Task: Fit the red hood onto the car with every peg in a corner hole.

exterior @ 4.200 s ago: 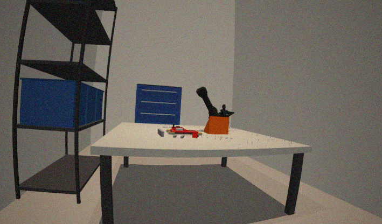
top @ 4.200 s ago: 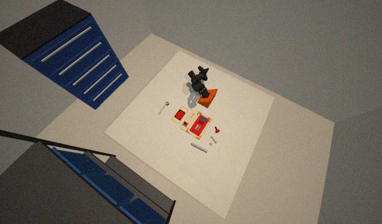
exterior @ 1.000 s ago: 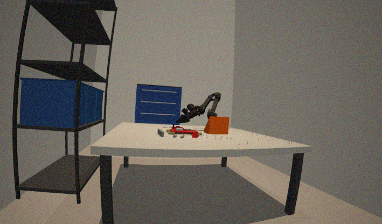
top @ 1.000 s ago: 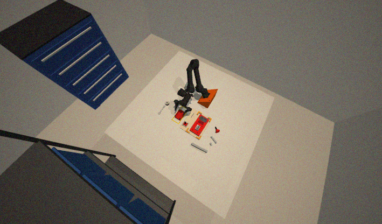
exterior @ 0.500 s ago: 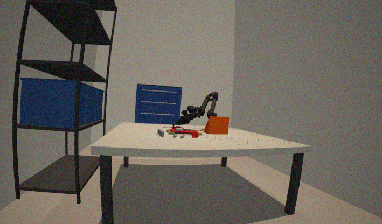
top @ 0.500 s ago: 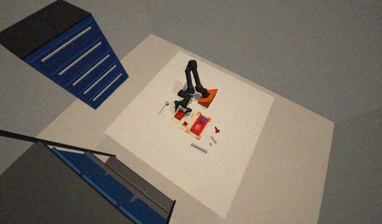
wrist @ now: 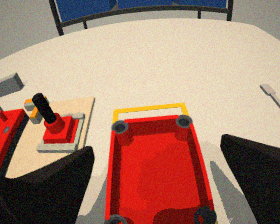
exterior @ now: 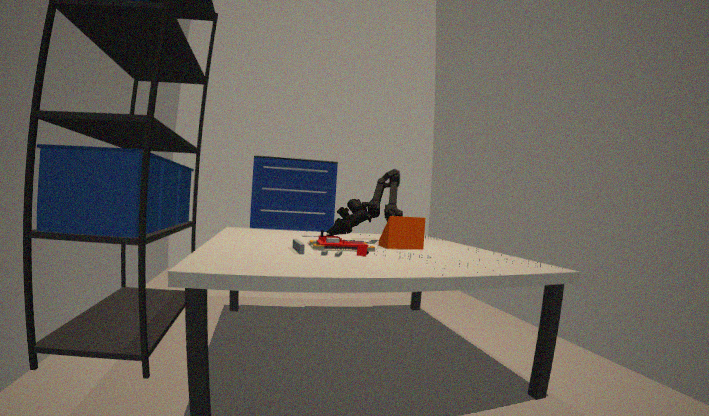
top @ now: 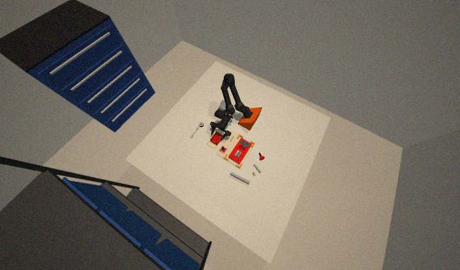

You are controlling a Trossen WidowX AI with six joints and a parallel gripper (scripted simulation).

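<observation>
Now: gripper tip 1 cm past the red hood and 3 cm above it. Round my gripper tip: grey engine block: 3 cm ahead, 23 cm to the left, 1 cm below; wrench-like tool: 3 cm ahead, 19 cm to the right, 4 cm below.
</observation>
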